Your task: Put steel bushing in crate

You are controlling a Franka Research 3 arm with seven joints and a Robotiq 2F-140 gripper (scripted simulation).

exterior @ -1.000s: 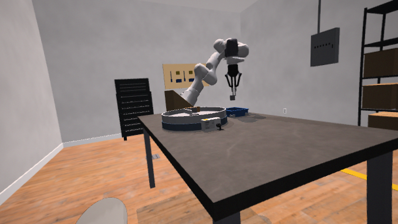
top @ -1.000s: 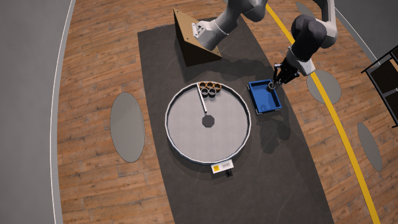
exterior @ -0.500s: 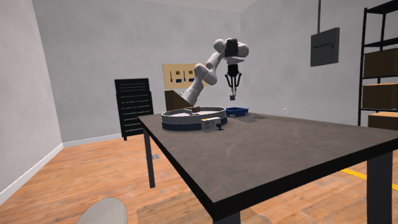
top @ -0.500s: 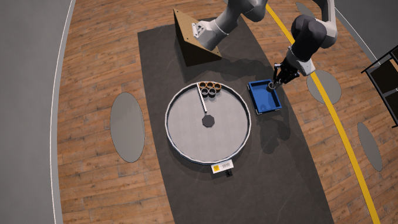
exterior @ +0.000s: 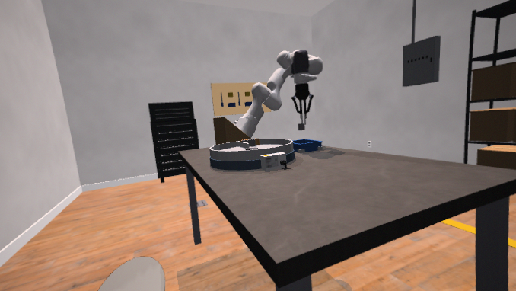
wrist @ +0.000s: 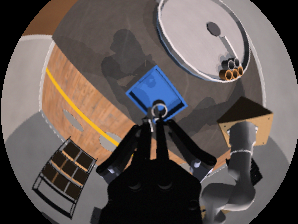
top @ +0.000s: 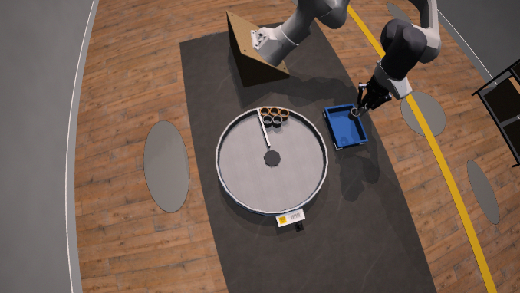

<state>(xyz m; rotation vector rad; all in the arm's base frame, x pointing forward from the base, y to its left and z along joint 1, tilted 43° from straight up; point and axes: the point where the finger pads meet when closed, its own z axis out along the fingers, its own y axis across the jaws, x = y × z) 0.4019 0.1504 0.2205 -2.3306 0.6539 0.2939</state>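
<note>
My gripper is now 1 cm past the blue crate, 1 cm to the left of it and 16 cm above it. The rest, counted from my hand: round turning table (6 cm ahead, 37 cm to the right, 13 cm below).
</note>
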